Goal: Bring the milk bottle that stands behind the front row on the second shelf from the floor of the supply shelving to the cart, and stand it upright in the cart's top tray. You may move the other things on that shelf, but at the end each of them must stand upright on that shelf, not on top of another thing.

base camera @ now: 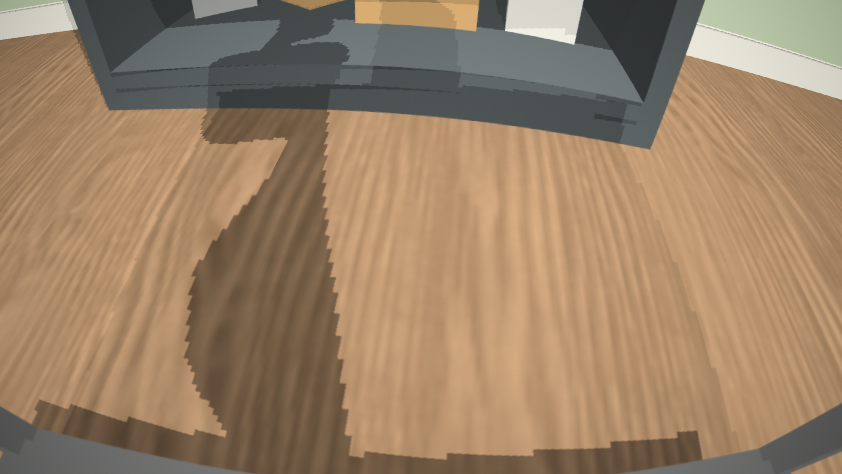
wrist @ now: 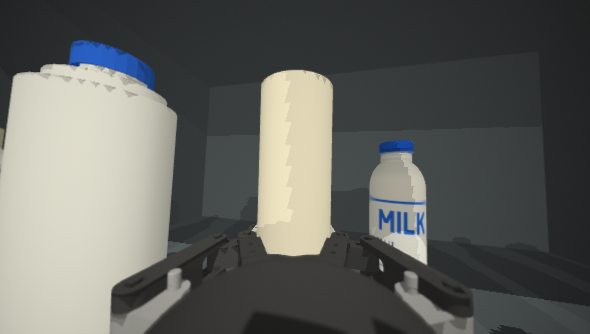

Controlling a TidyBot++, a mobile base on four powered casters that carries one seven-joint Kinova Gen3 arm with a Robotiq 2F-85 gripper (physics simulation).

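Places are measured from the arm's base along level axes (x right, y back, z down), in centimetres.
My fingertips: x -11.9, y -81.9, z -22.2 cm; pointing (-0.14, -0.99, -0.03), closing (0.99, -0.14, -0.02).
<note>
Ahead of a thing's pixels: the offset from my fingertips to its top centre. "*": to the spot under its first point.
The milk bottle {dx +12.9, dy -9.0, dz -10.3 cm} [wrist: 398, 200], white with a blue cap and a "MILK" label, stands upright in the wrist view, right of the gripper and farther back on the shelf. My gripper [wrist: 293, 229] is shut on a plain cream-coloured cylinder {dx +0.6, dy +4.2, dz -11.5 cm} [wrist: 296, 160], which it holds upright between its fingers. The cylinder's lower end is hidden by the gripper. A large white bottle with a blue cap {dx -13.6, dy +5.8, dz -13.5 cm} [wrist: 87, 190] stands close on the left in the wrist view. The cart does not show in either view. The gripper does not show in the base camera view.
The grey shelving [base camera: 512, 108] stands ahead in the base camera view. Its lowest shelf holds an orange-tan box {* dx +12.0, dy -0.6, dz +52.1 cm} [base camera: 415, 14], a white box {* dx +32.7, dy -0.1, dz +50.4 cm} [base camera: 542, 17] and a light grey box {* dx -26.4, dy -12.9, dz +53.1 cm} [base camera: 223, 7]. The back panel [wrist: 465, 170] of the shelf lies behind the milk bottle.
</note>
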